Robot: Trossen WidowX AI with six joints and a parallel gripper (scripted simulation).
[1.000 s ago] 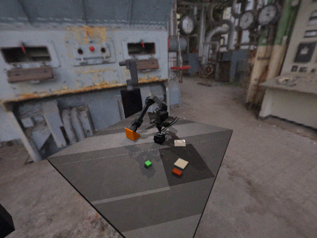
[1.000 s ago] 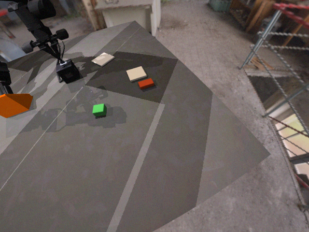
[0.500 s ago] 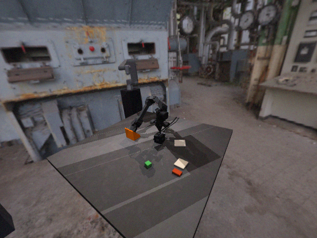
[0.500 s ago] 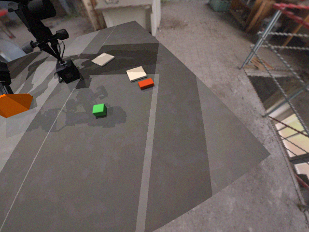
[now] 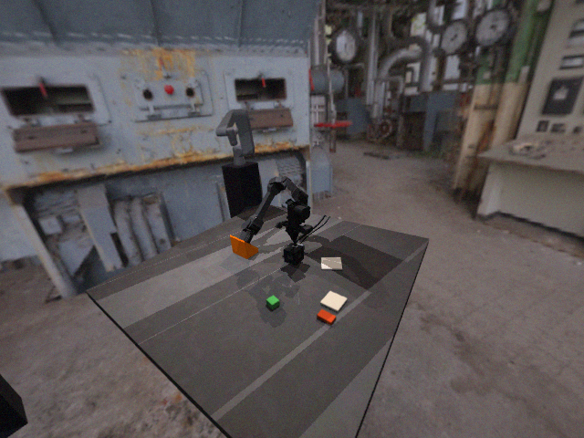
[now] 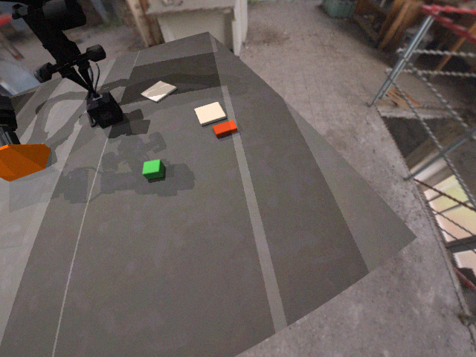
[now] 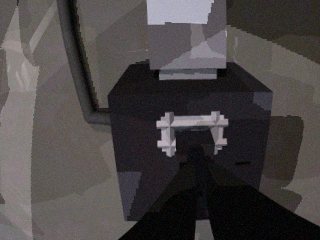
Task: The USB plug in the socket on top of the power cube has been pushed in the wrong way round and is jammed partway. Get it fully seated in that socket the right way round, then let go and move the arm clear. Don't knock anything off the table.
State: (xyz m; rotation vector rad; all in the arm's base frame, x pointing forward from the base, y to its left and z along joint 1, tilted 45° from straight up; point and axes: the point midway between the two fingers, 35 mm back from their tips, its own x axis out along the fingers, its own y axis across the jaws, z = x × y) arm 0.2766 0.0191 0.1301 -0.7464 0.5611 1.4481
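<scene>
Now: the USB plug 2 cm below my gripper tip. From my gripper tip the other things lie so: green cube (12 cm ahead, 32 cm to the right, 9 cm below); beige tile (32 cm ahead, 17 cm to the right, 10 cm below); red block (34 cm ahead, 27 cm to the right, 10 cm below).
</scene>
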